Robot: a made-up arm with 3 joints. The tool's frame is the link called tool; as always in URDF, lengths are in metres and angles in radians. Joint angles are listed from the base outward.
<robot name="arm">
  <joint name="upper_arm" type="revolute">
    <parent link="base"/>
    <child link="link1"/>
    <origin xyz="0 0 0.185"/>
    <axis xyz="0 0 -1"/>
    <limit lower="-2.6" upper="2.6"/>
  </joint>
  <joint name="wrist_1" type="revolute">
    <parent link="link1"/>
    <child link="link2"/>
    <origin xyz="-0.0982 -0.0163 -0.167"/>
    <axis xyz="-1 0 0"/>
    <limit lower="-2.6" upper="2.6"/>
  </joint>
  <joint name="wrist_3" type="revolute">
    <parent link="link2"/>
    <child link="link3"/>
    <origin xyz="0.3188 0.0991 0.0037"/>
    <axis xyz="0 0 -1"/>
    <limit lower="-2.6" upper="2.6"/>
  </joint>
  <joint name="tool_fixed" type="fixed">
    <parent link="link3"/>
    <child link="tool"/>
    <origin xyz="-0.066 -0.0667 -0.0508"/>
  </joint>
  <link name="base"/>
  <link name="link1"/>
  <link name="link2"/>
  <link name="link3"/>
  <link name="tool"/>
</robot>
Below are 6 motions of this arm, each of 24 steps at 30 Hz.
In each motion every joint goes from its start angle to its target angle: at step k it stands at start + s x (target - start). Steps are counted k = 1, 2, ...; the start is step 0. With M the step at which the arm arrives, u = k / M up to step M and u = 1 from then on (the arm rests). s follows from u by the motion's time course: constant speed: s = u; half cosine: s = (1 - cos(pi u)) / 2; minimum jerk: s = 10 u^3 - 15 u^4 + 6 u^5.
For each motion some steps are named. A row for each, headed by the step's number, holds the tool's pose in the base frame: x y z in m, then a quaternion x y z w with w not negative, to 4 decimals.
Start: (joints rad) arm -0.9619 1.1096 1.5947
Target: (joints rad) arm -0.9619 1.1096 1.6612
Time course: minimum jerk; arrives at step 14
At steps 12, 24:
12: 0.0772 0.1413 -0.1559 -0.1354 -0.5091 -0.2906 0.7988
24: 0.0772 0.1414 -0.1560 -0.1350 -0.5092 -0.2912 0.7986

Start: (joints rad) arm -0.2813 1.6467 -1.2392
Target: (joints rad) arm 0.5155 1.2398 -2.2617
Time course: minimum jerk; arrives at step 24
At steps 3, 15, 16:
3: 0.2712 0.0079 0.0056 -0.6439 0.3464 0.4710 0.4935
15: 0.2806 -0.1360 -0.0558 -0.2622 0.5680 0.5820 0.5195
16: 0.2763 -0.1479 -0.0623 -0.2242 0.5728 0.5920 0.5207

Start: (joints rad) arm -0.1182 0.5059 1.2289
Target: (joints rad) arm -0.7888 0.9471 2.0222
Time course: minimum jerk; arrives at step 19
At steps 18, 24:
18: 0.0944 0.1730 -0.1617 -0.0754 -0.4495 -0.5147 0.7262
24: 0.0944 0.1731 -0.1618 -0.0750 -0.4498 -0.5147 0.7260

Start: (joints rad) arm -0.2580 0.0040 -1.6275
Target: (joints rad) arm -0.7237 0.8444 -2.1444
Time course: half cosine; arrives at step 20
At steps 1, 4, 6, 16, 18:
1: 0.2760 0.0949 -0.0294 -0.0036 0.0029 0.8109 0.5851
4: 0.2746 0.1068 -0.0323 -0.0326 0.0267 0.8351 0.5485
6: 0.2720 0.1213 -0.0363 -0.0682 0.0563 0.8610 0.5008
16: 0.2388 0.1999 -0.0681 -0.2833 0.2424 0.9123 0.1695
18: 0.2346 0.2060 -0.0717 -0.3037 0.2609 0.9062 0.1358

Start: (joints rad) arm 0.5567 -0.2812 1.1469
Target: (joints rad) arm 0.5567 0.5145 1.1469
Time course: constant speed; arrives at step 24
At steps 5, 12, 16, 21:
5: 0.1761 0.0318 -0.0136 0.0552 0.0168 -0.7512 0.6575
12: 0.1703 0.0226 -0.0441 -0.0558 -0.0170 -0.7512 0.6575
16: 0.1654 0.0147 -0.0602 -0.1189 -0.0362 -0.7466 0.6535
21: 0.1577 0.0024 -0.0783 -0.1971 -0.0599 -0.7363 0.6445

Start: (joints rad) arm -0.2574 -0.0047 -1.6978
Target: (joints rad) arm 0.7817 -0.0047 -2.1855
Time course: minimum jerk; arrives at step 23
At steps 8, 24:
8: 0.3005 0.0397 -0.0289 0.0015 -0.0018 0.7918 0.6108
24: 0.2699 -0.1727 -0.0287 0.0002 -0.0023 0.6457 0.7636

